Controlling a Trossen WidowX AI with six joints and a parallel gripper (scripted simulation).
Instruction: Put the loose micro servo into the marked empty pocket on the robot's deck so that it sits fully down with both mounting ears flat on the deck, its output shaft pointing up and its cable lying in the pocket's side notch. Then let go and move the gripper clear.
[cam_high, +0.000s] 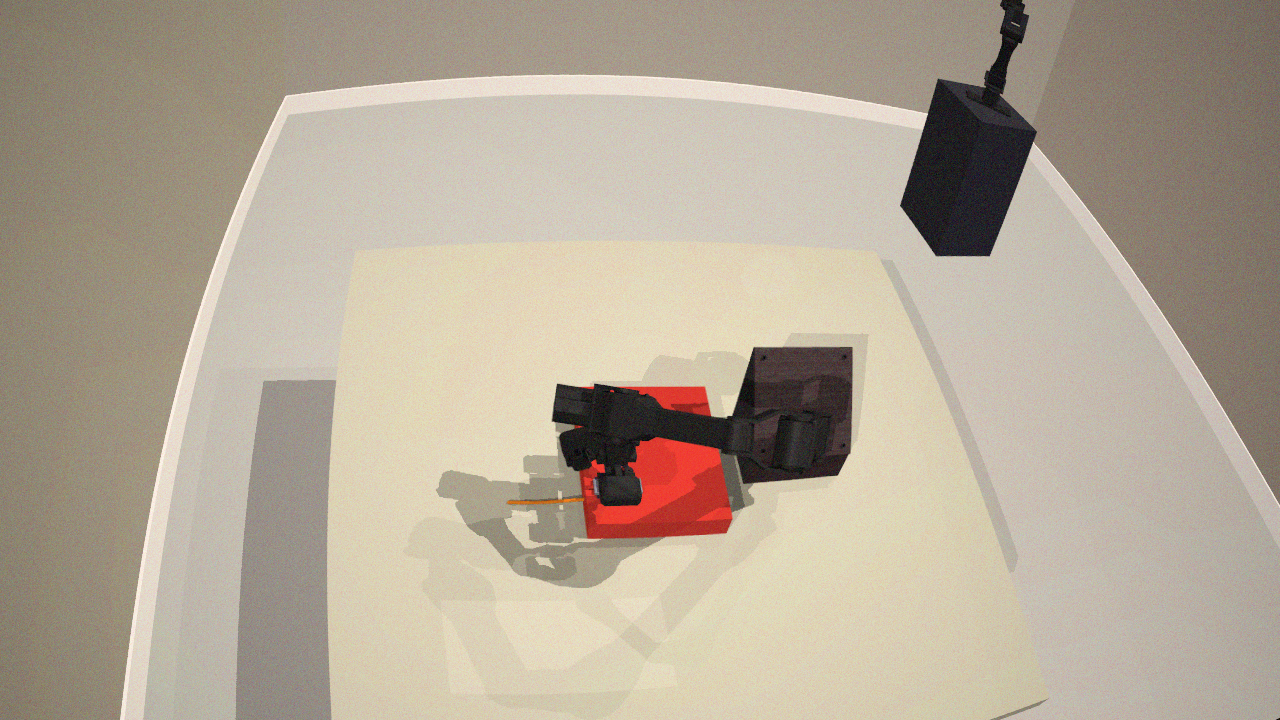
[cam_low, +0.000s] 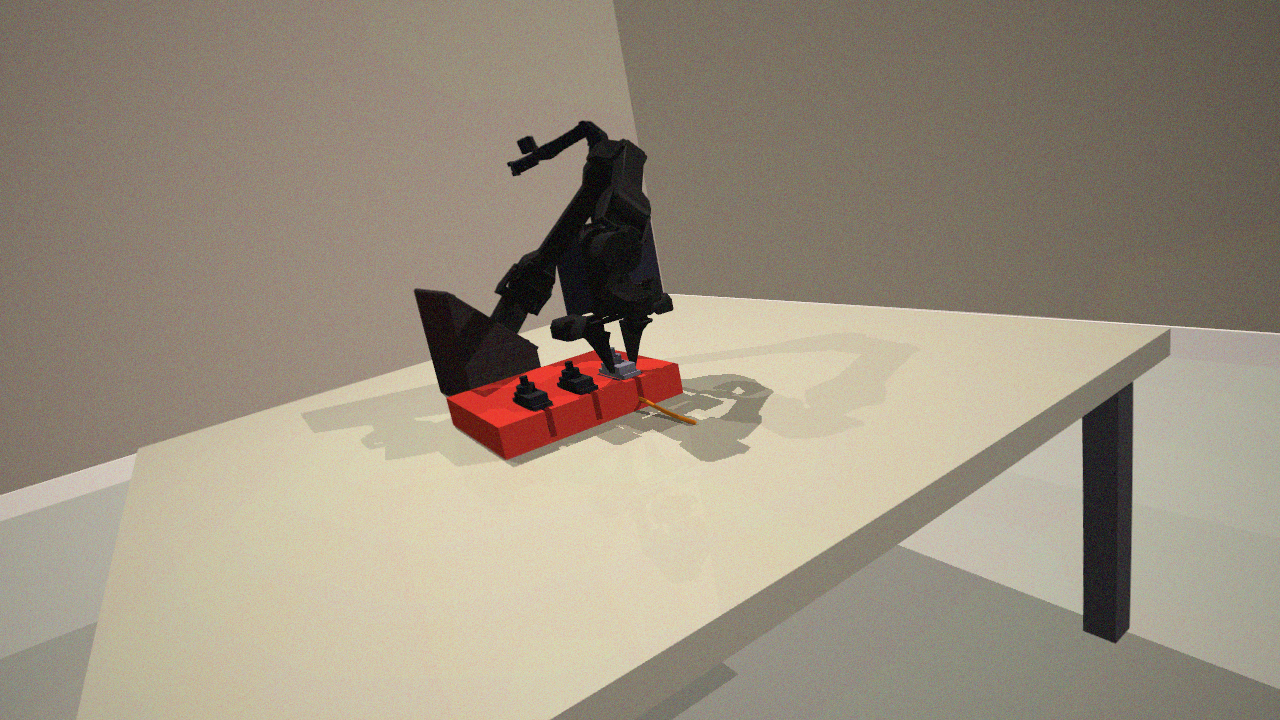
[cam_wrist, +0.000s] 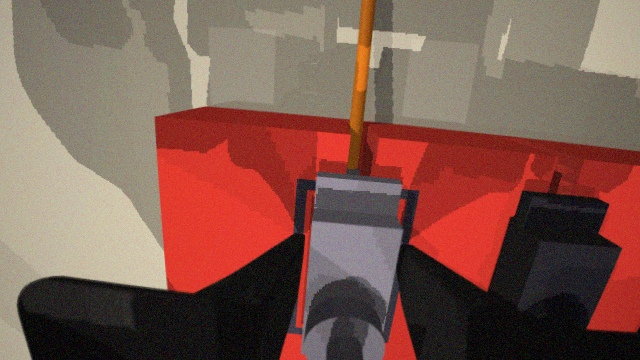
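My gripper tip is now 130 mm past the red deck, 60 mm to the left of it and 30 mm above it.
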